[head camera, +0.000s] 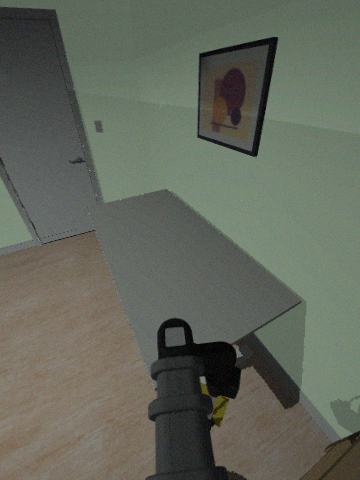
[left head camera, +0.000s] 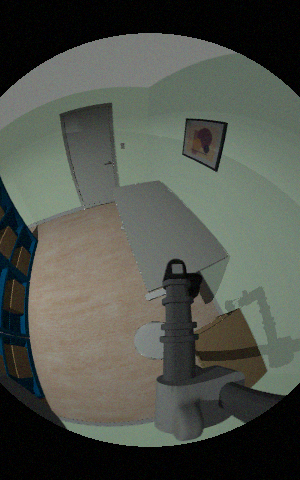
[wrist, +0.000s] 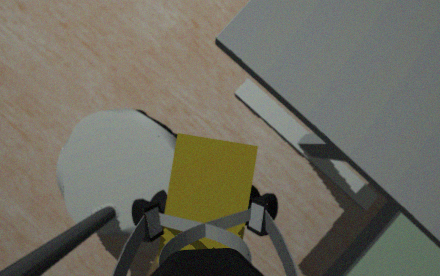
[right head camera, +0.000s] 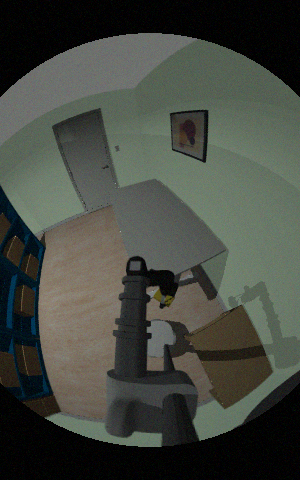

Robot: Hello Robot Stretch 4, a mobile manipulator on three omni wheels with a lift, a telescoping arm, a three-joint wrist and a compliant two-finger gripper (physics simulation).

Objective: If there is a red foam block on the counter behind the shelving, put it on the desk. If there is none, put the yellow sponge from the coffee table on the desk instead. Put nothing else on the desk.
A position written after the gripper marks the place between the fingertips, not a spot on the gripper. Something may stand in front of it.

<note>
In view: the gripper (wrist: 205, 203), a yellow sponge (wrist: 210, 178), a brown coffee table (right head camera: 228, 347), a grey desk (head camera: 166, 261), a grey door (head camera: 55, 181) and a framed picture (head camera: 234, 82).
The brown coffee table shows as well in the left head camera view (left head camera: 227, 341). The grey desk also shows in the wrist view (wrist: 357, 81) and in the right head camera view (right head camera: 155, 224). The grey door shows as well in the left head camera view (left head camera: 87, 131) and in the right head camera view (right head camera: 81, 139).
</note>
